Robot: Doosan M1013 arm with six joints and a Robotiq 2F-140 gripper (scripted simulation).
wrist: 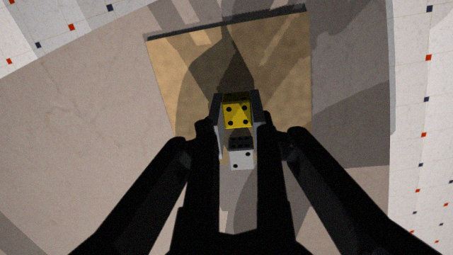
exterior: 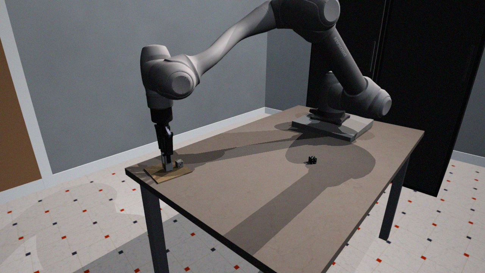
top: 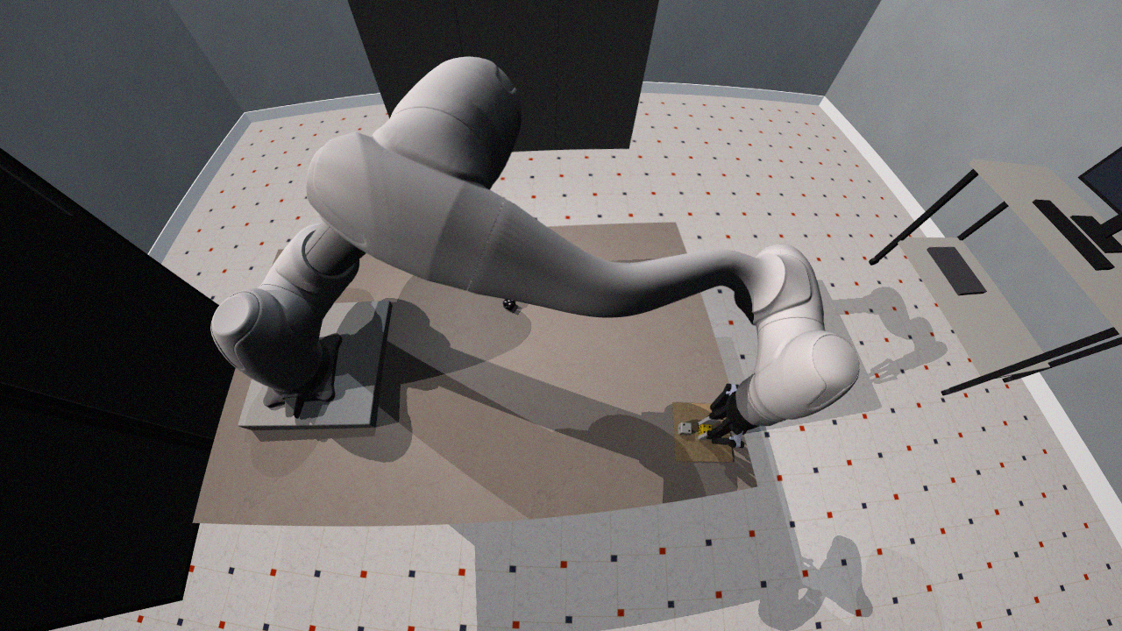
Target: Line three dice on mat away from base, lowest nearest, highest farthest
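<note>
Right now my hand is 20 mm above the yellow die. Round my hand: tan mat (40 mm below); black die (420 mm to the left, 410 mm behind, 30 mm below); grey die (50 mm behind, 20 mm below, 10 mm to the left).
</note>
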